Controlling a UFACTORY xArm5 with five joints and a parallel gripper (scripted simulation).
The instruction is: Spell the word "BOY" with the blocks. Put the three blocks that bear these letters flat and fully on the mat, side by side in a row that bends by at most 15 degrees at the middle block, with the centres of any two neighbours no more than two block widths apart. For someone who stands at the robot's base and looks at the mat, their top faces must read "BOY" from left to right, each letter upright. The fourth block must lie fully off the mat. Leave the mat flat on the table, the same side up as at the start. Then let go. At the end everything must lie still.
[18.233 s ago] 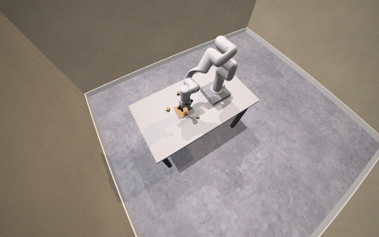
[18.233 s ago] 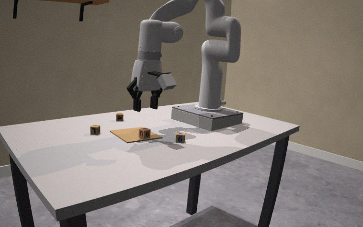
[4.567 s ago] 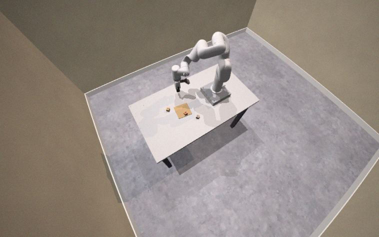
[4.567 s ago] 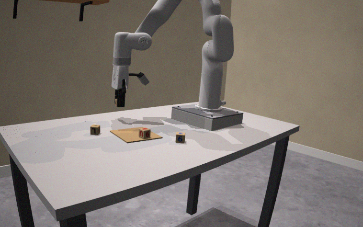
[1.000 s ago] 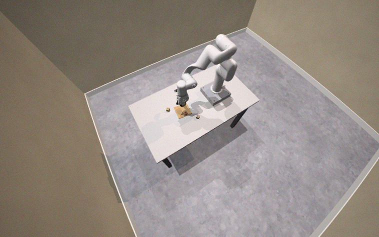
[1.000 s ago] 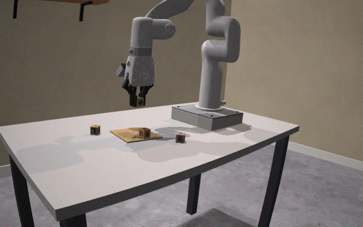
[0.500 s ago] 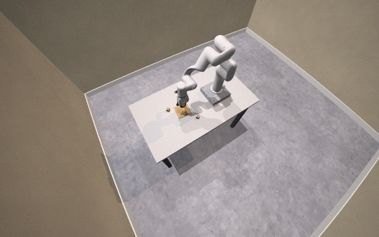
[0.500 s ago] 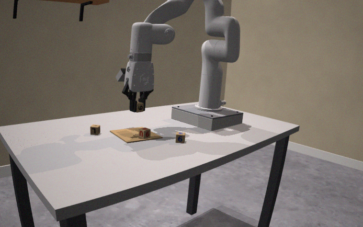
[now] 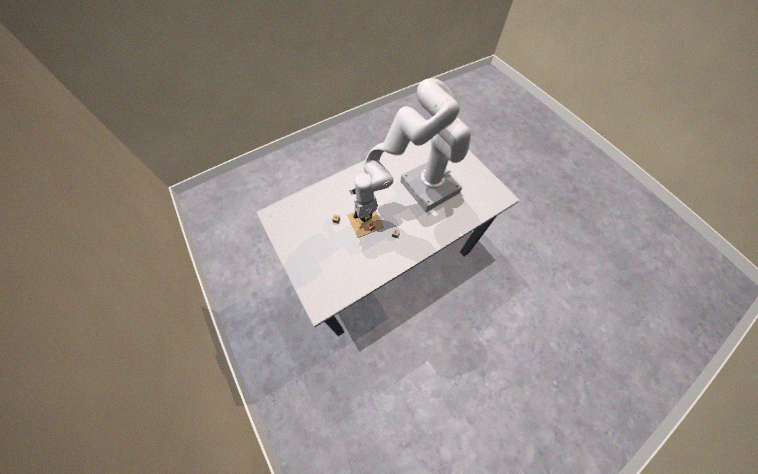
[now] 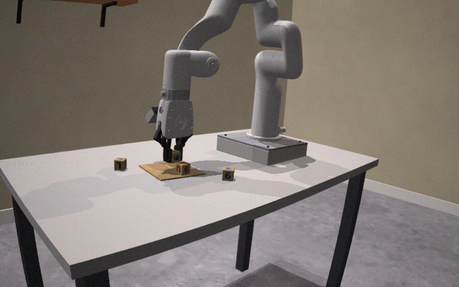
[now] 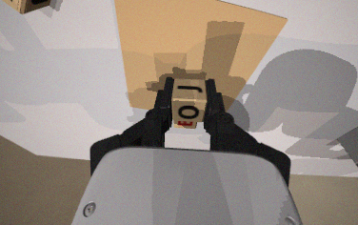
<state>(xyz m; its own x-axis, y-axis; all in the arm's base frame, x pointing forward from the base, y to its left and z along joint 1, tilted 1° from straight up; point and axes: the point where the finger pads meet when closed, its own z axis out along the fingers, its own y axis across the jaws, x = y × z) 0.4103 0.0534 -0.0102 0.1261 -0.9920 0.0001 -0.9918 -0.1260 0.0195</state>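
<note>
The tan mat lies 5 cm below my hand. The rest, counted from my hand: wooden block: 1 cm below.
</note>
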